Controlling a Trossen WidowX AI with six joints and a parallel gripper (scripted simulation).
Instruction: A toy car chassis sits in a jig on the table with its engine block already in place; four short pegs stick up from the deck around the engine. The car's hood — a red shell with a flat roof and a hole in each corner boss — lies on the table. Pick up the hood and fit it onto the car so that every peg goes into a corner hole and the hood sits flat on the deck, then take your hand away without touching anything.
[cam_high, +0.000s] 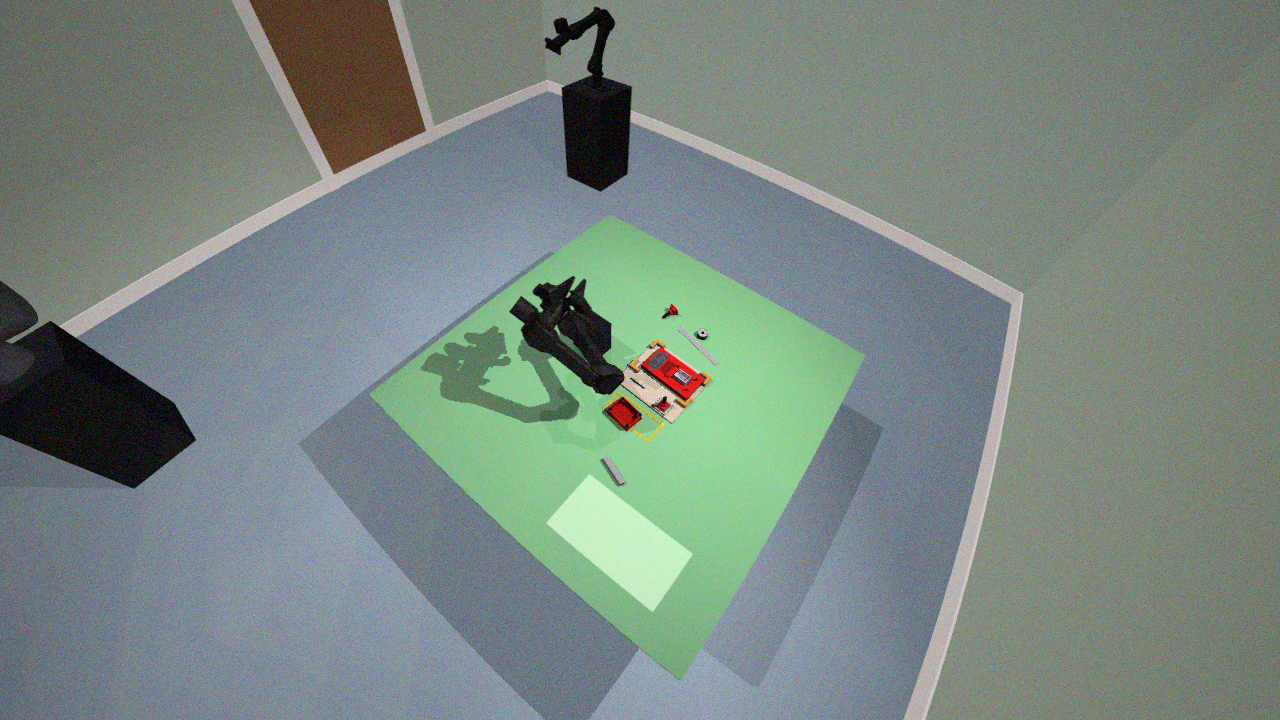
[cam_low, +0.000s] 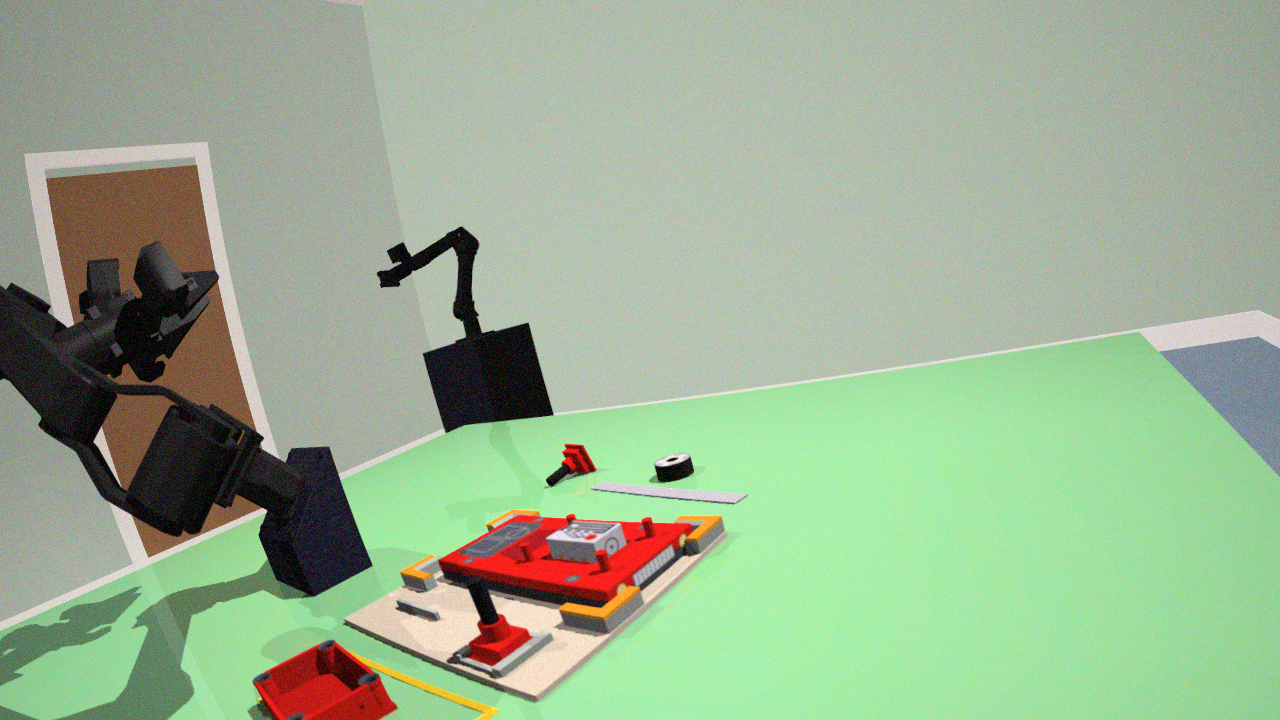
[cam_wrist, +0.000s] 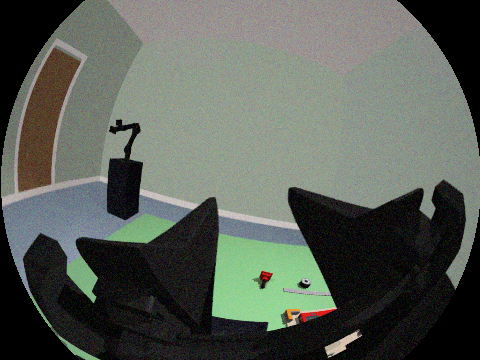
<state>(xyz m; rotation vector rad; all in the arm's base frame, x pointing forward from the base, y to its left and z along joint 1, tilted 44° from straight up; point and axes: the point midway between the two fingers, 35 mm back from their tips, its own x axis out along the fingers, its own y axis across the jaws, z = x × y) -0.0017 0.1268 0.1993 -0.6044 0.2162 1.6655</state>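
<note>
Right now the red hood is 33 cm below my gripper tip, 29 cm ahead of it and 14 cm to the right of it. Round my gripper tip: grey engine block 37 cm ahead, 31 cm below, 9 cm to the left; grey strip 33 cm below, 33 cm ahead, 26 cm to the left; jig 32 cm below, 32 cm ahead, 7 cm to the left.
</note>
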